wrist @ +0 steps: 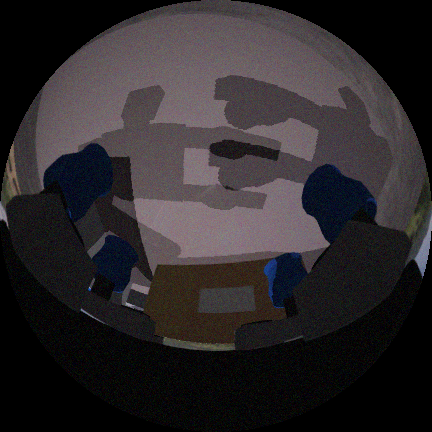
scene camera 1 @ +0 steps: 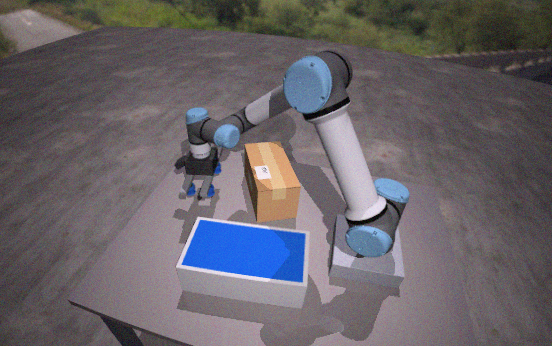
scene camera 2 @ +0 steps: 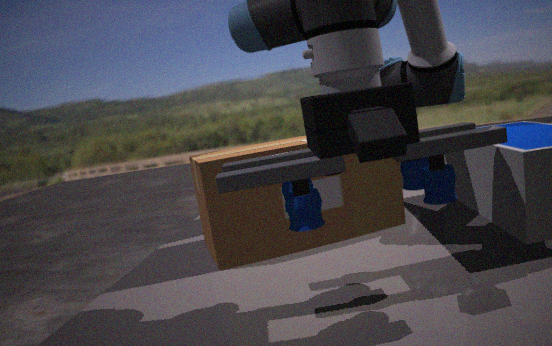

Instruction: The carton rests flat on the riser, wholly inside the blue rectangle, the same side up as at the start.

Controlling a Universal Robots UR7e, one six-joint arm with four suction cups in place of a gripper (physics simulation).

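Frame: origin at the arm's base, x ahead, y left, z up, level; metres.
Seen in the pictures: hand at its tool point: [wrist: 201, 229] [scene camera 2: 367, 203].
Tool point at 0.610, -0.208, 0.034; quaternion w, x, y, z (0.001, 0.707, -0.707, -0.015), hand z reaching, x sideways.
Offsets run from my tool point to a thing's top centre, as dx, dy, dz. "spot": to the spot under its first point.
The brown carton {-0.246, -0.064, +0.059} [scene camera 1: 272, 207] [scene camera 2: 240, 225] [wrist: 175, 300] stands flat on the table, taped face with a white label up. A grey label is on its side facing the gripper. The riser {-0.196, +0.327, +0.023} [scene camera 1: 240, 290] [scene camera 2: 537, 195] [wrist: 92, 227] is a pale box in front of the carton in scene view 1, apart from it. The blue rectangle {-0.196, +0.327, +0.023} [scene camera 1: 235, 250] [scene camera 2: 527, 136] covers most of its top and bears nothing. My gripper [scene camera 1: 202, 180] [scene camera 2: 365, 190] [wrist: 207, 230] is open: its four blue cups point down above the table, beside the carton's labelled side, below its top and holding nothing. Any gap to that side is unclear.
The robot's base plinth [scene camera 1: 367, 272] stands right of the riser in scene view 1. The arm's forearm [scene camera 1: 257, 111] reaches above and behind the carton. The table's near left corner {spot: +0.306, +0.499, -0.098} [scene camera 1: 75, 302] shows at the lower left. Arm shadows lie on the table.
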